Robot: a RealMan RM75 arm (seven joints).
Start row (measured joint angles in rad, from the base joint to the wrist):
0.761 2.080 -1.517 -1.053 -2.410 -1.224 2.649
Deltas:
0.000 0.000 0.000 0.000 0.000 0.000 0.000
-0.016 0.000 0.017 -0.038 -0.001 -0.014 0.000
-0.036 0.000 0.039 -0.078 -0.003 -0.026 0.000
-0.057 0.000 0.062 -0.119 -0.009 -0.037 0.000
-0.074 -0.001 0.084 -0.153 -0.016 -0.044 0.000
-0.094 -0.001 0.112 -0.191 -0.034 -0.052 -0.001
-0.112 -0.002 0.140 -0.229 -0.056 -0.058 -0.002
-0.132 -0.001 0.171 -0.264 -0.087 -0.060 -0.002
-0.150 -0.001 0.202 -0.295 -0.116 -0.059 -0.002
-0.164 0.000 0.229 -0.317 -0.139 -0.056 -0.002
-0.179 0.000 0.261 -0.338 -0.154 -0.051 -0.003
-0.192 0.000 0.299 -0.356 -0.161 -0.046 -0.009
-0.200 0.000 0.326 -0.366 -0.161 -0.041 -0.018
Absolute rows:
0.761 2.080 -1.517 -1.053 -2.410 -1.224 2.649
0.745 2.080 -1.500 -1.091 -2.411 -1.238 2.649
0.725 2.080 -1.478 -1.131 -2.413 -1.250 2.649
0.704 2.080 -1.455 -1.172 -2.419 -1.261 2.649
0.687 2.079 -1.433 -1.206 -2.426 -1.268 2.649
0.667 2.079 -1.405 -1.244 -2.444 -1.276 2.648
0.649 2.078 -1.377 -1.282 -2.466 -1.282 2.647
0.629 2.079 -1.346 -1.317 -2.497 -1.284 2.647
0.611 2.079 -1.315 -1.348 -2.526 -1.283 2.647
0.597 2.080 -1.288 -1.370 -2.549 -1.280 2.647
0.582 2.080 -1.256 -1.391 -2.564 -1.275 2.646
0.569 2.080 -1.218 -1.409 -2.571 -1.270 2.640
0.561 2.080 -1.191 -1.419 -2.571 -1.265 2.631

